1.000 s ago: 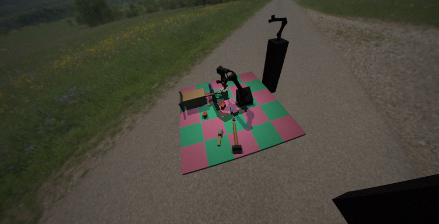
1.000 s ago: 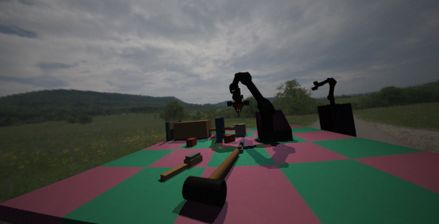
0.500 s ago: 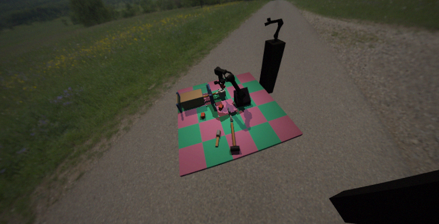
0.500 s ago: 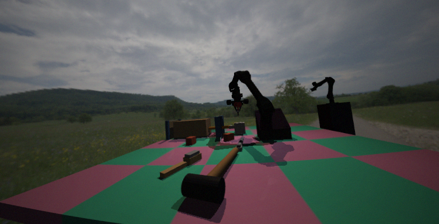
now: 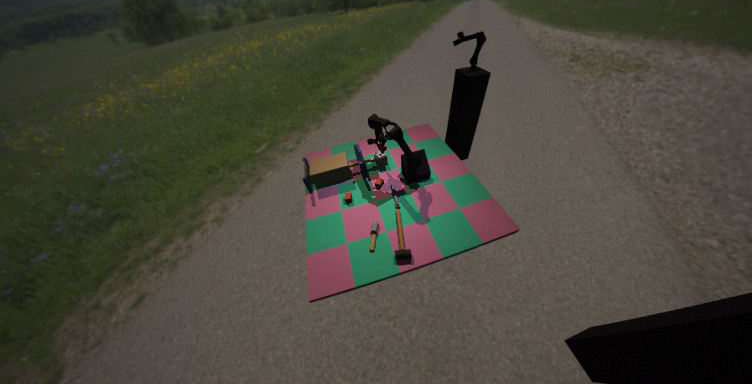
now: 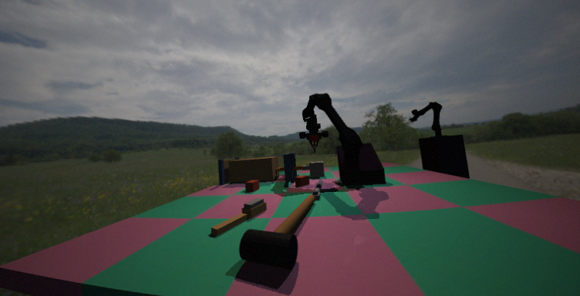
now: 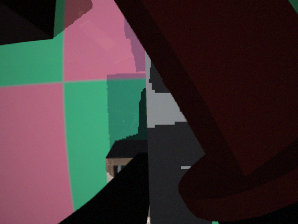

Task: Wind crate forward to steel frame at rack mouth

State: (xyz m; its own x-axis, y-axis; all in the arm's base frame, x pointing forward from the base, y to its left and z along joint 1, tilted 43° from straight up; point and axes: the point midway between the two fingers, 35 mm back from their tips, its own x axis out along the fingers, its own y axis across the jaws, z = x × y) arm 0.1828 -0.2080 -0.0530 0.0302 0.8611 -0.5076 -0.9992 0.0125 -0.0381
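Right now the winch handle is 2 cm above my gripper tip. The rest, counted from my gripper tip: grey winch (16 cm below, 8 cm to the right, 1 cm behind); red knob (4 cm to the left, 4 cm above); frame (16 cm ahead, 8 cm below, 6 cm to the right).
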